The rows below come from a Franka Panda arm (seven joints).
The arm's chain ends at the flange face. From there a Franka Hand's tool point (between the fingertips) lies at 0.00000 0.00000 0.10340 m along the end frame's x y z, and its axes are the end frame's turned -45 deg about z.
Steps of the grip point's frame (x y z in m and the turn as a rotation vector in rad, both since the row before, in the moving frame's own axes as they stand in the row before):
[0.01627 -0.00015 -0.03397 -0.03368 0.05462 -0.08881]
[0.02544 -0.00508 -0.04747 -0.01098 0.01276 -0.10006]
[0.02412 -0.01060 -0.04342 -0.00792 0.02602 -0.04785]
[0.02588 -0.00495 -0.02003 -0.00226 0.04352 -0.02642]
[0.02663 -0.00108 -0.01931 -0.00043 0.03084 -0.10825]
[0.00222 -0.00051 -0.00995 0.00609 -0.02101 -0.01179]
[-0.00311 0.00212 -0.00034 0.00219 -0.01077 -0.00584]
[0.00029 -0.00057 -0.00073 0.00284 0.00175 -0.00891]
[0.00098 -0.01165 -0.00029 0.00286 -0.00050 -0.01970]
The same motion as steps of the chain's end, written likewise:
[0.00502 -0.00980 -0.03376 0.01481 0.06244 -0.08881]
[0.01267 -0.02136 -0.04746 0.00126 0.01679 -0.10006]
[0.00711 -0.02317 -0.04338 0.01280 0.02400 -0.04785]
[0.01149 -0.01874 -0.01993 0.02918 0.03237 -0.02642]
[0.01591 -0.01725 -0.01926 0.02150 0.02211 -0.10825]
[0.00318 -0.00303 -0.00993 -0.01055 -0.01916 -0.01179]
[0.00025 0.00307 -0.00033 -0.00607 -0.00916 -0.00584]
[-0.00012 -0.00027 -0.00073 0.00325 -0.00077 -0.00891]
[-0.00730 -0.00876 -0.00029 0.00167 -0.00238 -0.01970]

